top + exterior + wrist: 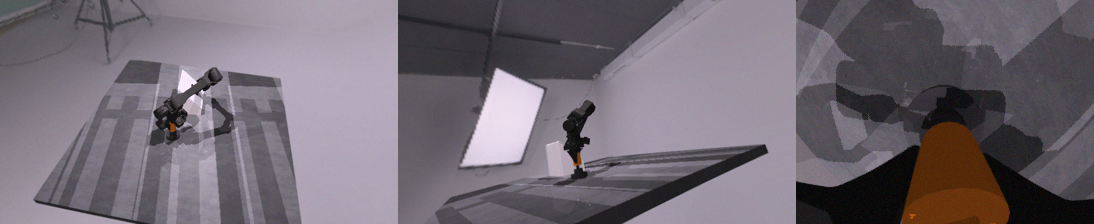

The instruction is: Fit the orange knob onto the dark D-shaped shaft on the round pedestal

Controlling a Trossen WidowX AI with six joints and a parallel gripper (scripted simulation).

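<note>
Now: the orange knob 20 mm above my gripper tip. From my gripper tip the other things lie so: dark pedestal: 40 mm below.
</note>
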